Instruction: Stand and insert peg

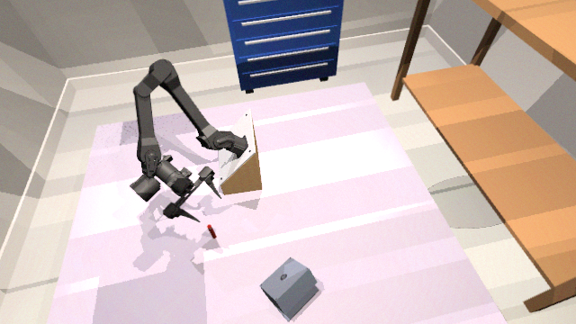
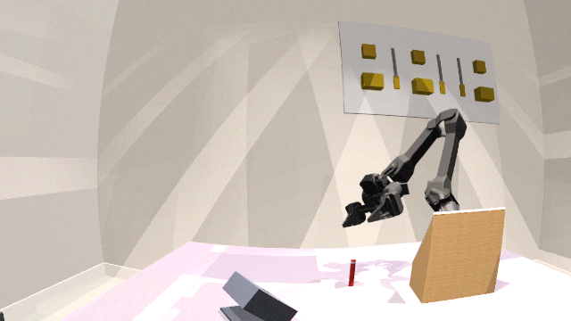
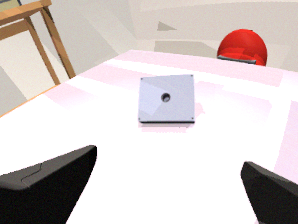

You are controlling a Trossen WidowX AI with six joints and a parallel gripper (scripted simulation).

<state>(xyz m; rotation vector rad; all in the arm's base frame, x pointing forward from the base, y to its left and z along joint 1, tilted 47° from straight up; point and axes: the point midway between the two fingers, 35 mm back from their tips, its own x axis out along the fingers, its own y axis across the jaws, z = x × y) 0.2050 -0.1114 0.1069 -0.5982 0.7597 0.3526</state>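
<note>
My gripper tip is 130 mm above the red peg, 30 mm to the left of it and 10 mm past it. Also, from my gripper tip: grey sloped panel 230 mm ahead, 170 mm to the left, 140 mm below.
</note>
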